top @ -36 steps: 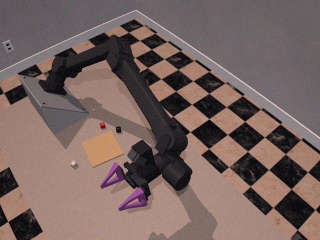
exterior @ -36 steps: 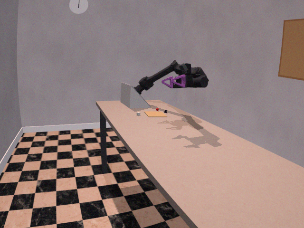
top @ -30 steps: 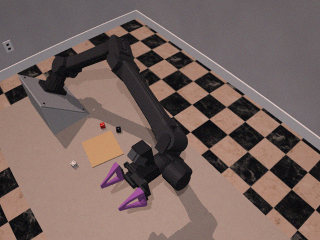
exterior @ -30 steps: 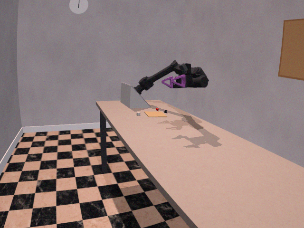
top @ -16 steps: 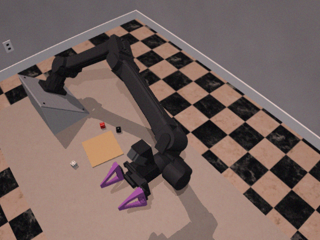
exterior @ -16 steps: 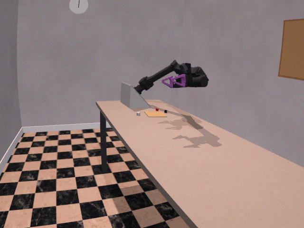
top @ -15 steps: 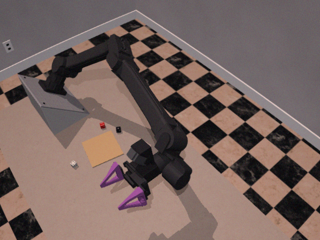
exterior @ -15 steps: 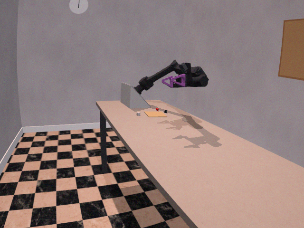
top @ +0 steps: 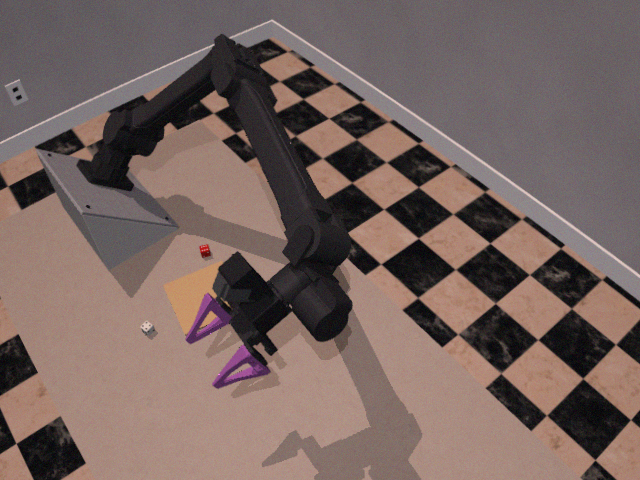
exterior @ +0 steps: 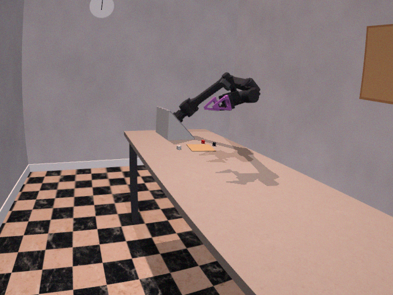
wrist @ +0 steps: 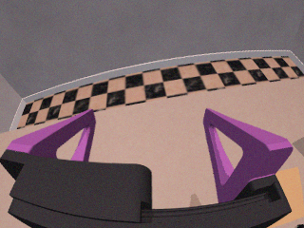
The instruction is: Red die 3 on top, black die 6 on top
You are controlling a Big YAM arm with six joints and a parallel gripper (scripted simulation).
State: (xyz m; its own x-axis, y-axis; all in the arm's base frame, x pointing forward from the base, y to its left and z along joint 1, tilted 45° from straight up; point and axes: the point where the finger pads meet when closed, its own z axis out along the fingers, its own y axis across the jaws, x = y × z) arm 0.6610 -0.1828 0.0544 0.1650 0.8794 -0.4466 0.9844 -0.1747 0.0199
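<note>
The red die lies 380 mm behind my hand, 260 mm below it and 190 mm to the left of it. Round my hand: orange mat 280 mm behind, 270 mm below, 120 mm to the left; white die 280 mm behind, 260 mm below, 20 mm to the right; black die 310 mm behind, 260 mm below, 230 mm to the left.
</note>
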